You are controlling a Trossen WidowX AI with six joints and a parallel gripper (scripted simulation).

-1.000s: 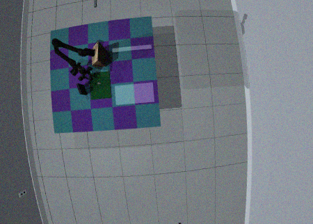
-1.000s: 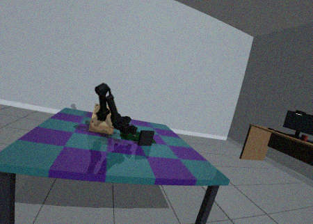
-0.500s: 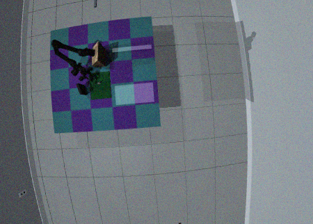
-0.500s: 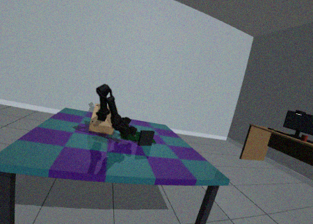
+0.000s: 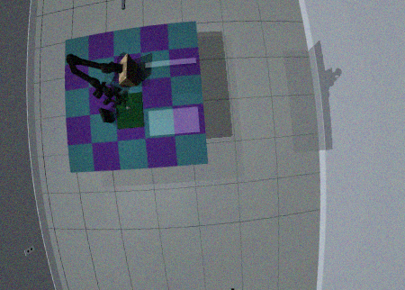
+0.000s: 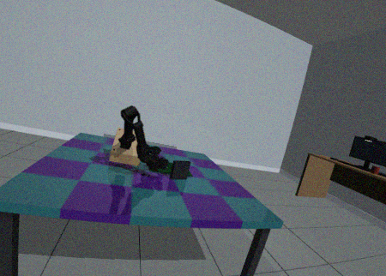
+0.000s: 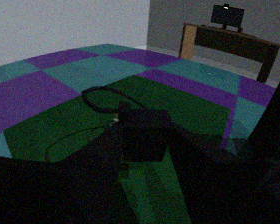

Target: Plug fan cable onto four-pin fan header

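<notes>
Right now the green board is 60 mm ahead of my gripper tip, 70 mm to the left of it and 80 mm below it. The rest, counted from my gripper tip: dark plug 10 mm below; then black fan 100 mm ahead, 110 mm to the right.
</notes>
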